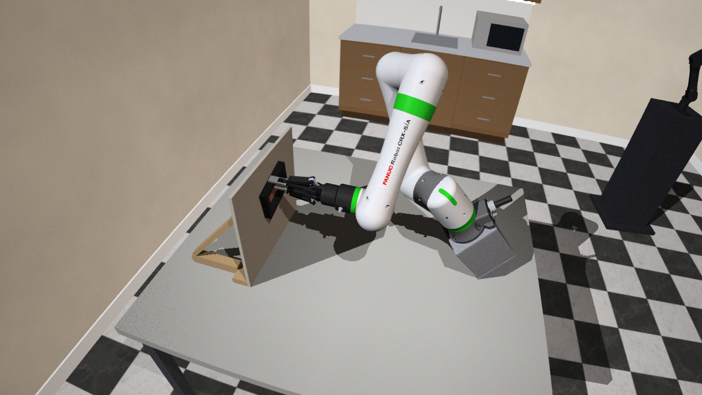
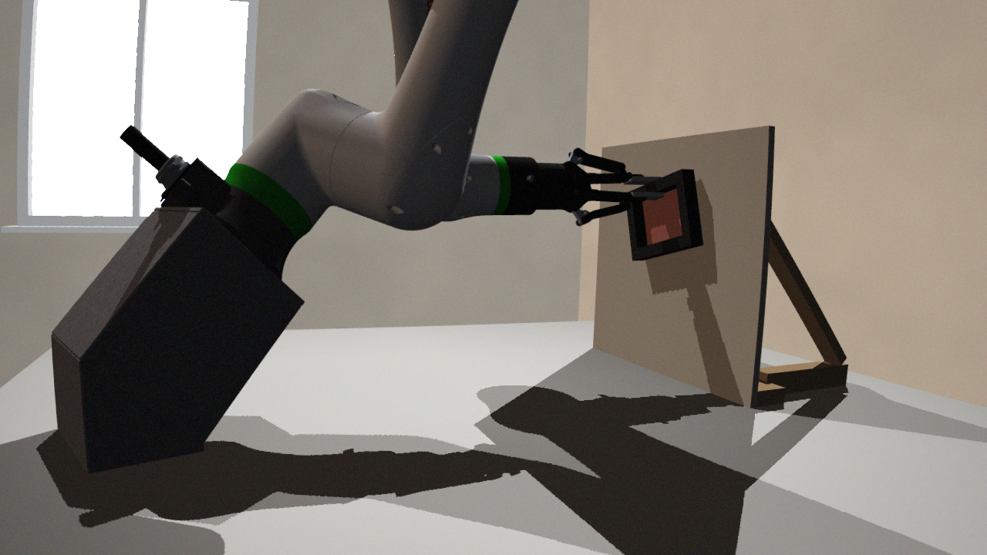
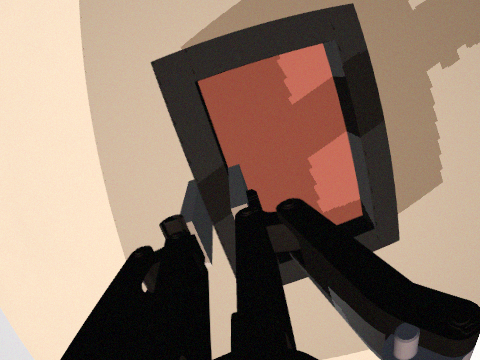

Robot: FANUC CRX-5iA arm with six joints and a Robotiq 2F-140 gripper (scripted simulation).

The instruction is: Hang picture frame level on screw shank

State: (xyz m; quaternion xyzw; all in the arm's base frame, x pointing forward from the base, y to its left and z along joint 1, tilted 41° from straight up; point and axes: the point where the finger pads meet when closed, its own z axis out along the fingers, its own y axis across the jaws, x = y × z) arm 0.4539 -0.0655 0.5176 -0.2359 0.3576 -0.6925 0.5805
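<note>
Now: hand 30 mm short of the black picture frame, 20 mm to the left of it and 50 mm above it. From my hand the other things lie so: tan board 50 mm ahead, 20 mm to the right, 120 mm below.
</note>
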